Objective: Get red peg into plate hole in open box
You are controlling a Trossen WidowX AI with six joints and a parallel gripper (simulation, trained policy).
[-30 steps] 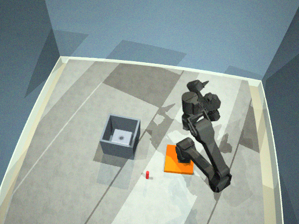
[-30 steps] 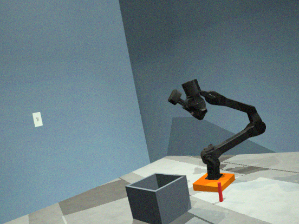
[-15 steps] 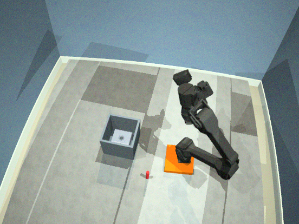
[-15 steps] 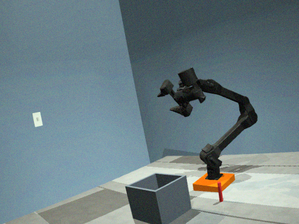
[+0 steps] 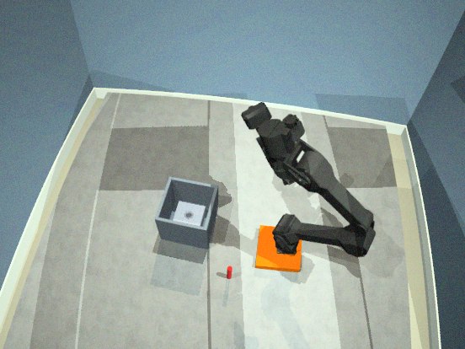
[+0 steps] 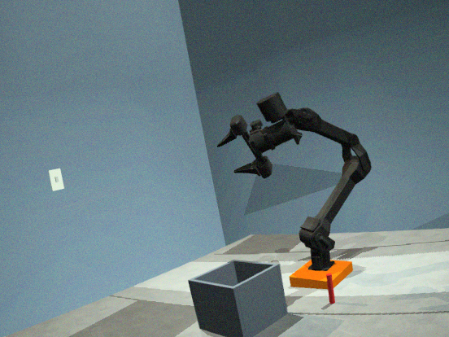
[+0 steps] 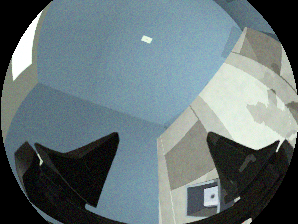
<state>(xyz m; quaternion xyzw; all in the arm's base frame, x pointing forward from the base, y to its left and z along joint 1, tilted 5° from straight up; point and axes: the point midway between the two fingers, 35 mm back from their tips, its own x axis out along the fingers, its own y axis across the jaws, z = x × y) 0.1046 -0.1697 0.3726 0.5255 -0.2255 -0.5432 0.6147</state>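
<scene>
My gripper tip is now 360 mm above the red peg, 290 mm to the right of it and 50 mm short of it. The rest, counted from my gripper tip: light grey plate 360 mm below, 190 mm ahead, 110 mm to the left.
</scene>
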